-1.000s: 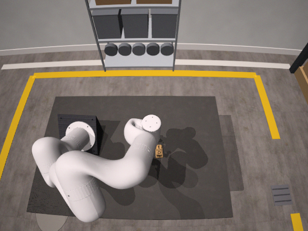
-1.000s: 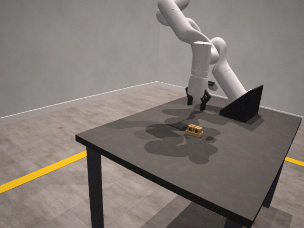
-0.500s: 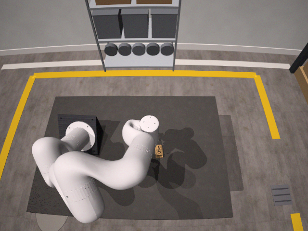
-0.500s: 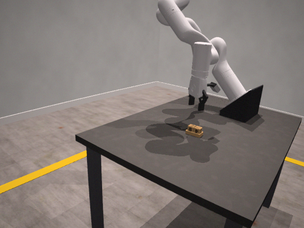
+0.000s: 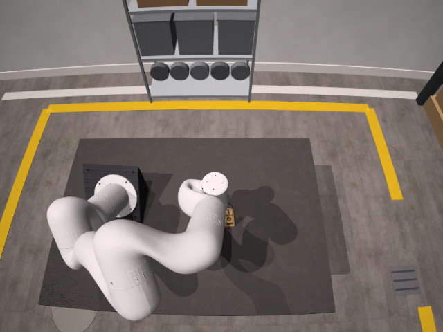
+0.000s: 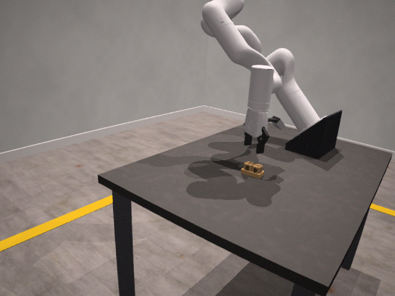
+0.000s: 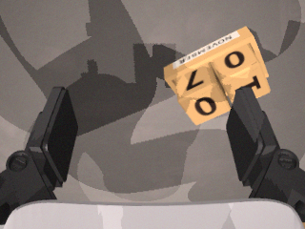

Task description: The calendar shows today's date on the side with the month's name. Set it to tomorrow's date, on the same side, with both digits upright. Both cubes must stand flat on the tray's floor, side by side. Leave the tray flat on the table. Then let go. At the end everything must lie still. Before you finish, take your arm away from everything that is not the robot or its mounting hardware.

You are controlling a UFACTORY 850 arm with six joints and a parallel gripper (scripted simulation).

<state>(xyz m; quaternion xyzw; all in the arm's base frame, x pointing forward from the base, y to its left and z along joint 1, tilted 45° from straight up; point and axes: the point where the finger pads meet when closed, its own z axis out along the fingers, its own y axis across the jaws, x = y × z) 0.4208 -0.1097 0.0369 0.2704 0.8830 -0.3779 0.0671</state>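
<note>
Right now my hand is 70 mm above the calendar cube, 50 mm short of it and 10 mm to the right of it. Round my hand: wooden tray: 80 mm below, 50 mm ahead, 30 mm to the left.
</note>
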